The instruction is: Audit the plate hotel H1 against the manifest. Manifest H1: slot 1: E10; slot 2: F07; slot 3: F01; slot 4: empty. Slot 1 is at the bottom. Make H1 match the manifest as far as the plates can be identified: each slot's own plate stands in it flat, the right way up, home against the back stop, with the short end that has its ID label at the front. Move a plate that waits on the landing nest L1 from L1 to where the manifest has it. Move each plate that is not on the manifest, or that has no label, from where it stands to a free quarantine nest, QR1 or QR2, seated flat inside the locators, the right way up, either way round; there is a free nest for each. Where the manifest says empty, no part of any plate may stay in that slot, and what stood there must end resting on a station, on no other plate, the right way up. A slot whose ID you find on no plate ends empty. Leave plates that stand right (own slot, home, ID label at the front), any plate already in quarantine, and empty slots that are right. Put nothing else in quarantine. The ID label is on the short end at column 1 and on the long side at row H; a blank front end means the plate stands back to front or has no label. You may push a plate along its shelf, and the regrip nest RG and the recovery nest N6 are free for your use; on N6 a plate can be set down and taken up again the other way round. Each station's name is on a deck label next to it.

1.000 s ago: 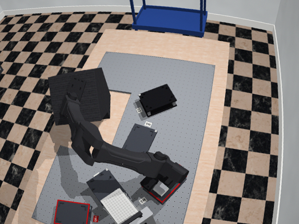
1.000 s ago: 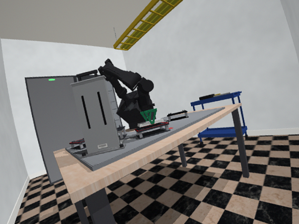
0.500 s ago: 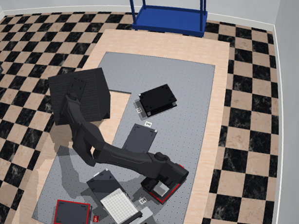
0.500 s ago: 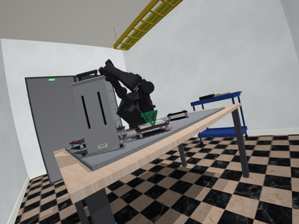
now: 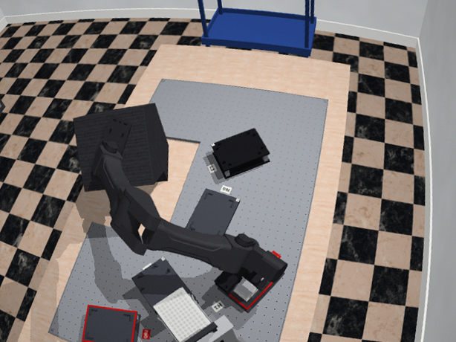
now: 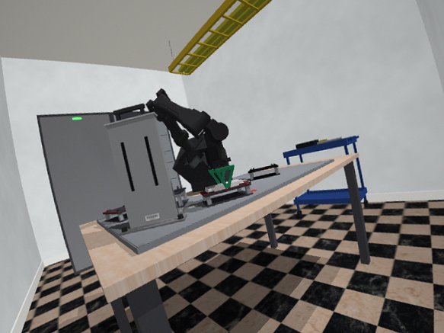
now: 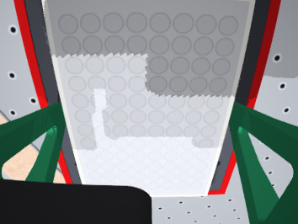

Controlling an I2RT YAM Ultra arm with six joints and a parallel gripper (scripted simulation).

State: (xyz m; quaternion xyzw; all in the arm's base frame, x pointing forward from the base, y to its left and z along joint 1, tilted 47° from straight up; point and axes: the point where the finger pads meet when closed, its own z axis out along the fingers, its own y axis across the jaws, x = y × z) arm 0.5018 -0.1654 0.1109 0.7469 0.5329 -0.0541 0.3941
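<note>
The red-framed quarantine nest QR1 lies 1 cm below my hand. The rest, counted from my hand: RG nest: 23 cm behind, 11 cm to the right, 1 cm above; then nest N6: 17 cm behind, 18 cm to the left, 4 cm below; then H1 deck label: 7 cm behind, 10 cm to the right, 5 cm below.
</note>
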